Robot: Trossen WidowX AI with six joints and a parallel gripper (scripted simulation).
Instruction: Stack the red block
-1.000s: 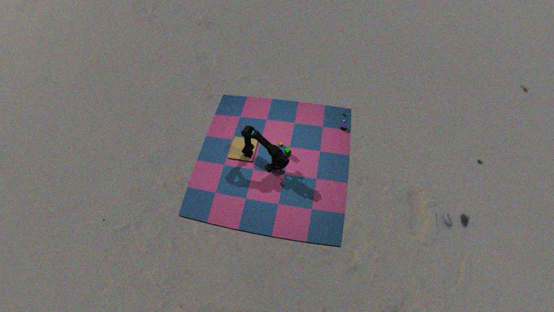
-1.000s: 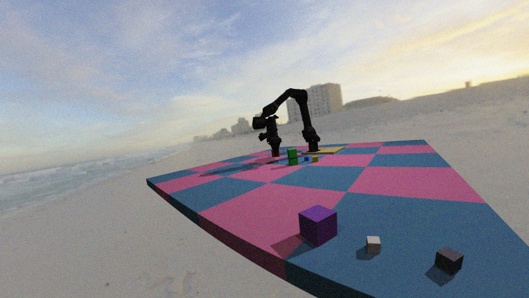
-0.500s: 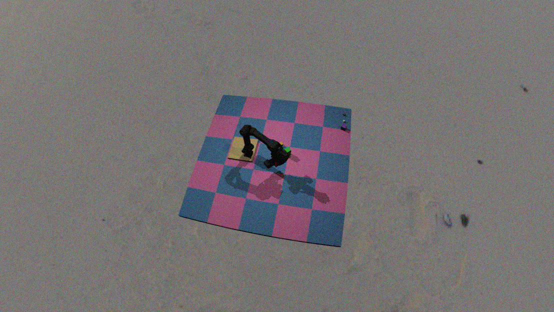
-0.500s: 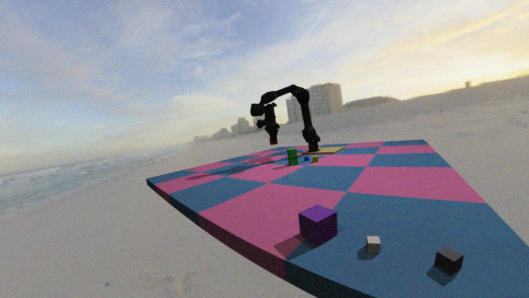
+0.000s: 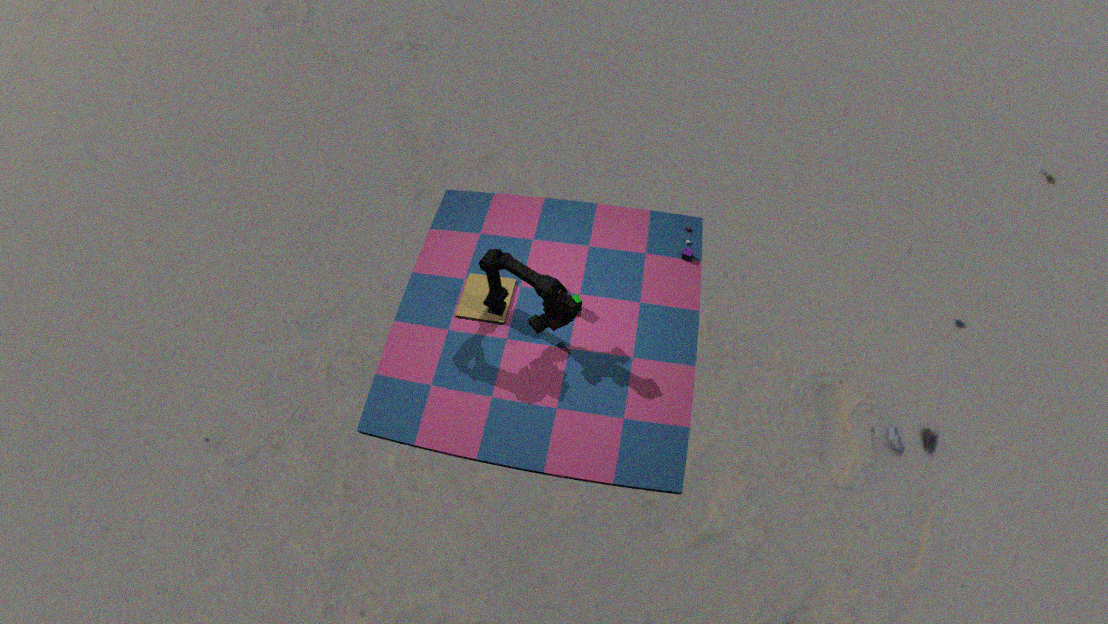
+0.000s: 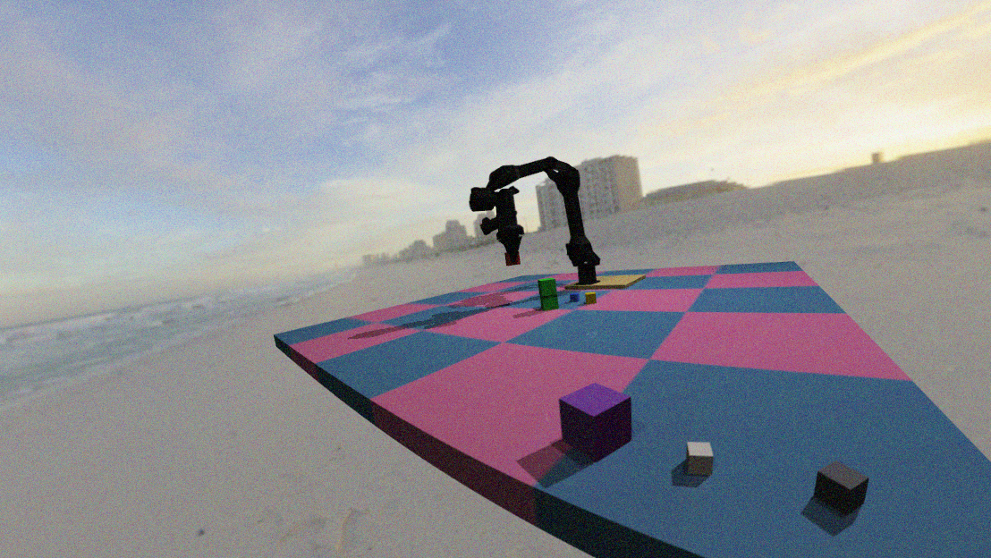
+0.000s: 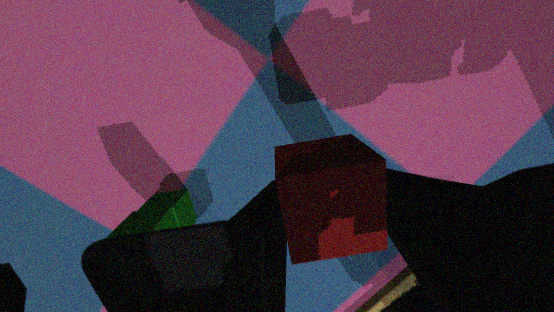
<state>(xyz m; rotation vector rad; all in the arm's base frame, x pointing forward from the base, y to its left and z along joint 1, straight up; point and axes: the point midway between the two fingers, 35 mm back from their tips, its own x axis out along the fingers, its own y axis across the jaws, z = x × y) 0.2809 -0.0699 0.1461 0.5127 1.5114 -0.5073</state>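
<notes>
Right now the blue block is 17 cm to the left of my gripper tip, 11 cm below it and 6 cm behind it. From my gripper tip the other things lie so: red block 1 cm above; then yellow block 23 cm to the left, 11 cm below, 4 cm behind; then purple cube 55 cm to the left, 45 cm ahead, 10 cm below.
</notes>
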